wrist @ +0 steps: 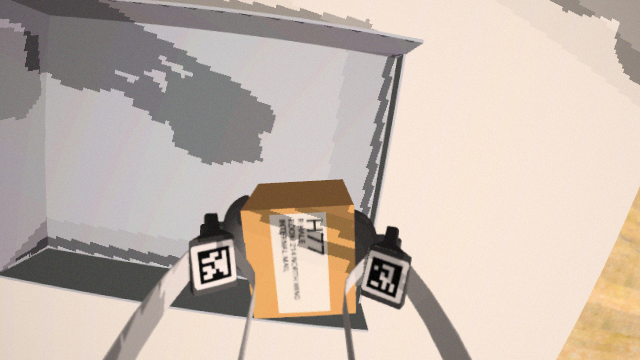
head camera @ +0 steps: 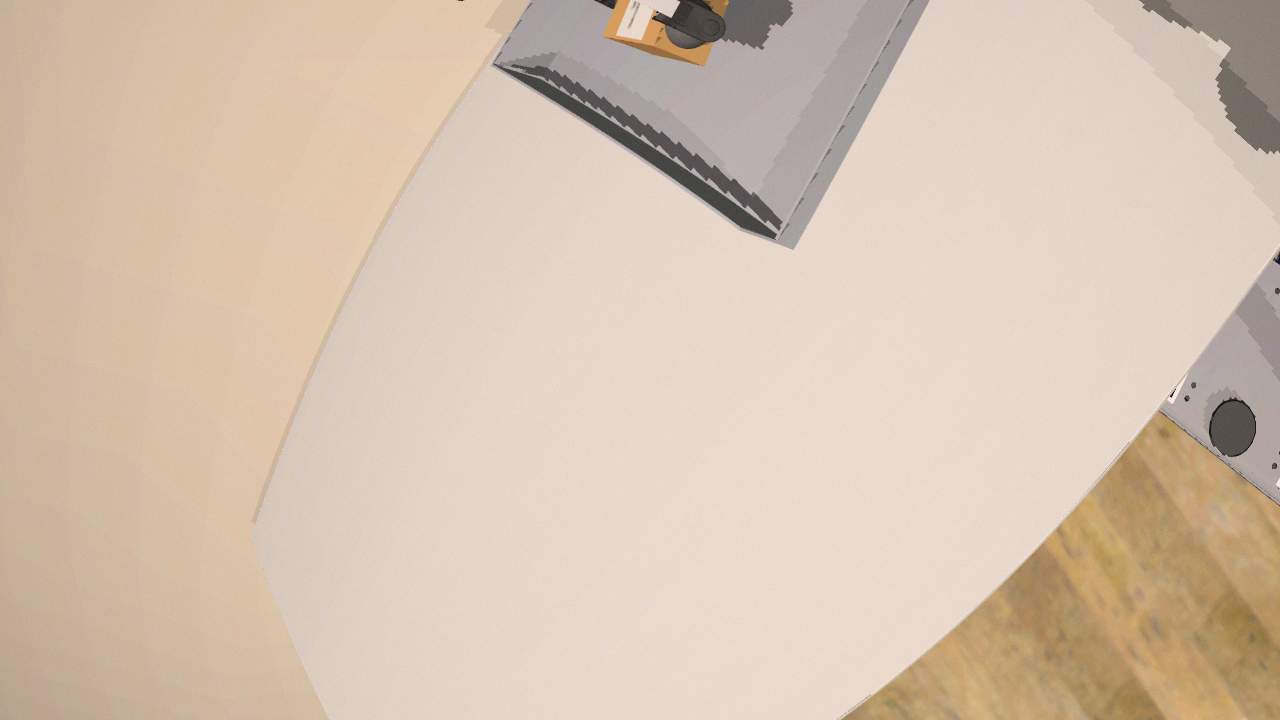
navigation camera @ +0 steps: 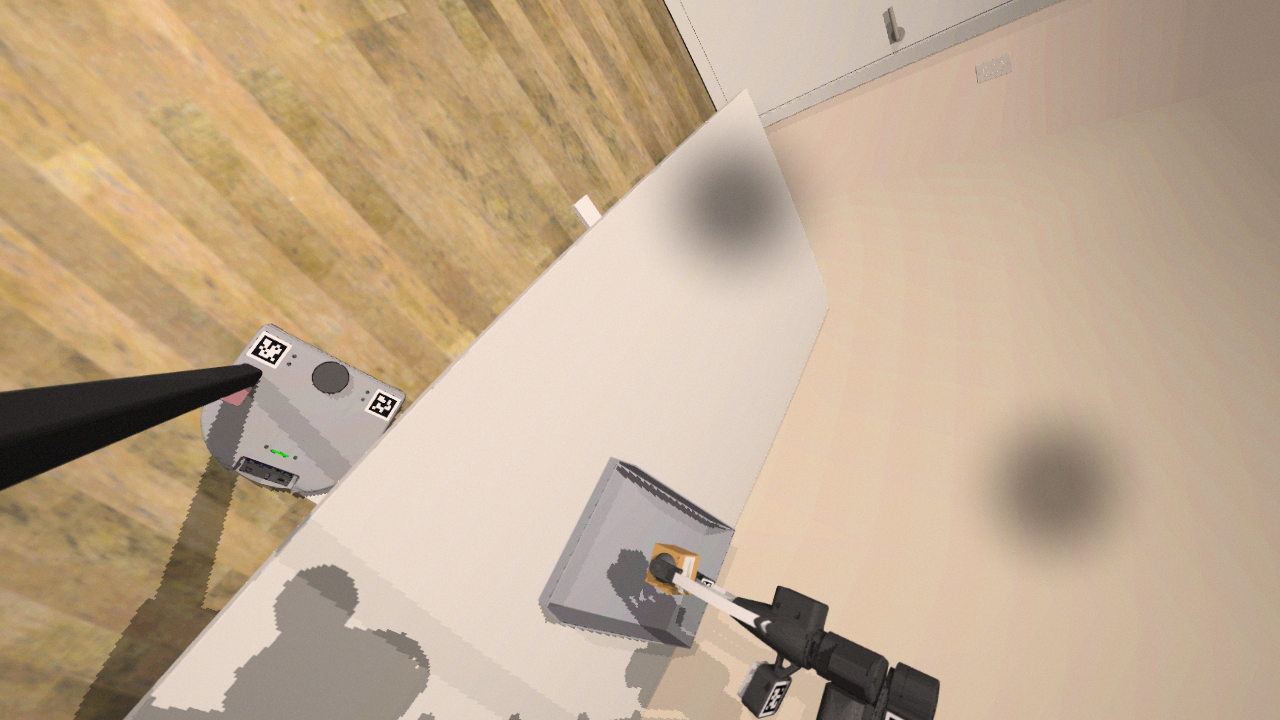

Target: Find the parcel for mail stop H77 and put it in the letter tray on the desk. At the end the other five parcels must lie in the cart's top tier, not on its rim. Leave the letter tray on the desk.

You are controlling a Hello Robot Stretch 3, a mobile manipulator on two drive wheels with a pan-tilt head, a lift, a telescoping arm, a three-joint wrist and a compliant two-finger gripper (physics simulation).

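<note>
An orange-brown parcel has a white label reading H77 in the wrist view. My gripper is shut on it, with one fingertip on each side. The grey letter tray stands on the desk. The parcel is held over the tray, and a shadow falls on the tray floor apart from it. The exact height above the tray floor is hard to tell. The cart and the other five parcels do not show.
My grey base stands on the wooden floor at the desk's long edge. The wall lies along the far side of the desk. A small white object shows past the desk edge. A door stands beyond the desk's end.
</note>
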